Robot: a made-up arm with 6 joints. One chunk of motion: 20 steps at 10 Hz.
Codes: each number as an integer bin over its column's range. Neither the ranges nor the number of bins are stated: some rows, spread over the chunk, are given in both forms.
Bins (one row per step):
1: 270 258 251 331 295 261
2: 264 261 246 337 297 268
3: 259 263 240 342 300 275
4: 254 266 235 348 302 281
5: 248 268 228 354 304 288
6: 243 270 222 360 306 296
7: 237 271 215 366 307 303
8: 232 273 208 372 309 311
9: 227 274 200 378 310 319
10: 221 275 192 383 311 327
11: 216 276 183 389 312 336
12: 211 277 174 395 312 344
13: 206 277 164 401 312 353
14: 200 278 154 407 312 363
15: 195 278 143 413 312 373
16: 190 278 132 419 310 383
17: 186 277 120 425 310 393
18: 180 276 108 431 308 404
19: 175 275 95 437 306 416
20: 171 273 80 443 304 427
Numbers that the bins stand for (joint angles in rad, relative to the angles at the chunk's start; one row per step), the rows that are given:
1: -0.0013 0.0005 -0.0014 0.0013 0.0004 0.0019
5: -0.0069 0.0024 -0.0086 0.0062 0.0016 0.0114
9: -0.0123 0.0036 -0.0174 0.0114 0.0025 0.0224
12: -0.0163 0.0042 -0.0255 0.0150 0.0027 0.0312
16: -0.0217 0.0044 -0.0387 0.0202 0.0025 0.0449
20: -0.0265 0.0034 -0.0550 0.0254 0.0016 0.0604
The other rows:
2: -0.0028 0.0011 -0.0030 0.0025 0.0007 0.0044
3: -0.0041 0.0015 -0.0049 0.0036 0.0011 0.0069
4: -0.0054 0.0021 -0.0064 0.0049 0.0014 0.0090
6: -0.0082 0.0028 -0.0105 0.0075 0.0019 0.0143
7: -0.0097 0.0030 -0.0127 0.0088 0.0021 0.0167
8: -0.0110 0.0034 -0.0149 0.0101 0.0023 0.0195
10: -0.0138 0.0038 -0.0199 0.0124 0.0026 0.0252
11: -0.0150 0.0040 -0.0227 0.0137 0.0027 0.0284
13: -0.0176 0.0042 -0.0286 0.0163 0.0027 0.0343
14: -0.0191 0.0044 -0.0318 0.0176 0.0027 0.0379
15: -0.0204 0.0044 -0.0352 0.0189 0.0027 0.0414
17: -0.0227 0.0042 -0.0424 0.0215 0.0025 0.0484
18: -0.0242 0.0040 -0.0462 0.0228 0.0022 0.0523
19: -0.0255 0.0038 -0.0503 0.0241 0.0019 0.0565

